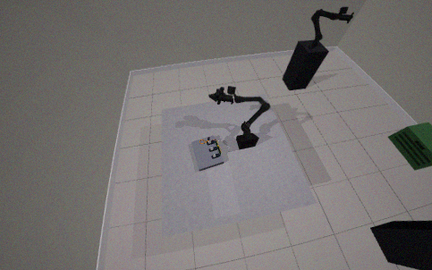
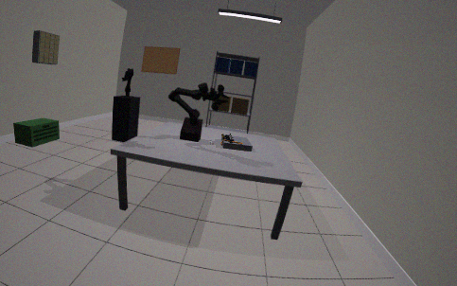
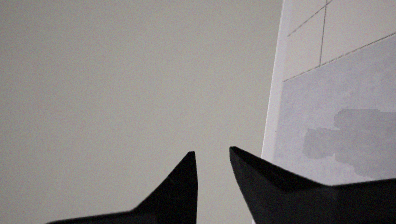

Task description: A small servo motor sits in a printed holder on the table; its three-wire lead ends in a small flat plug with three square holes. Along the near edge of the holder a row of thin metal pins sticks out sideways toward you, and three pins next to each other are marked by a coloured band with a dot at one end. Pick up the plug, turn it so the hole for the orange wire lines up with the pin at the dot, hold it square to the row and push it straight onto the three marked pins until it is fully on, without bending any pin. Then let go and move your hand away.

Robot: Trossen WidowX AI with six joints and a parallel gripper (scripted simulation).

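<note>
Now: gripper tip 340 mm above the yellow band, 330 mm to the right of it and 20 mm past it. Also, from my gripper tip: grey printed holder 390 mm below, 370 mm to the left, 130 mm ahead.
</note>
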